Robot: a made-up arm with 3 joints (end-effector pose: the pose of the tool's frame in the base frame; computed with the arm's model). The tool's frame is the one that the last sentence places. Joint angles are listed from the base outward.
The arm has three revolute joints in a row. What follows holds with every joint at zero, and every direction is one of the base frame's.
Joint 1 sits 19.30 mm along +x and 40.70 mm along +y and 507.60 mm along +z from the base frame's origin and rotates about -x.
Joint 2 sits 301.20 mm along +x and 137.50 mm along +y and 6.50 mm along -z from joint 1 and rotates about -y.
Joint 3 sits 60.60 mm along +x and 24.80 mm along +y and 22.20 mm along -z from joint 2 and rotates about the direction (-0.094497, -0.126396, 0.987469).
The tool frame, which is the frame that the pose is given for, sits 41.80 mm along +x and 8.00 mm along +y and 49.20 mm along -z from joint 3; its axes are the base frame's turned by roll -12.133, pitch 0.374 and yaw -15.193 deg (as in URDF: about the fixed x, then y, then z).
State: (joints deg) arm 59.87 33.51 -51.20
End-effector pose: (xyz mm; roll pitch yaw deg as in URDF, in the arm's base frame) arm 437.7 94.0 375.1 -23.15 -56.50 -41.10
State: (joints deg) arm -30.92 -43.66 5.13
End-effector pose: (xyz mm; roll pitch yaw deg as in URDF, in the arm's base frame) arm 345.3 255.6 486.7 20.27 42.02 15.30
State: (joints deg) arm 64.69 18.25 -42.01
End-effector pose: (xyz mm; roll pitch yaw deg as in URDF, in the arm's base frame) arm 433.5 58.9 355.3 -49.46 -50.78 -28.65
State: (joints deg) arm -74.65 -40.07 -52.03
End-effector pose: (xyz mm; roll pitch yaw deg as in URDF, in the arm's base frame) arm 339.9 196.3 611.1 61.64 76.49 27.76
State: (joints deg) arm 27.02 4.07 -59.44
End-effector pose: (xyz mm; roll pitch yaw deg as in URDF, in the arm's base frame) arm 411.5 128.6 376.0 -17.19 -17.77 -72.85
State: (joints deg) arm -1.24 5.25 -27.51
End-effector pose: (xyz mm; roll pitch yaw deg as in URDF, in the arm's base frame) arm 425.9 195.4 439.9 -7.08 1.58 -42.16
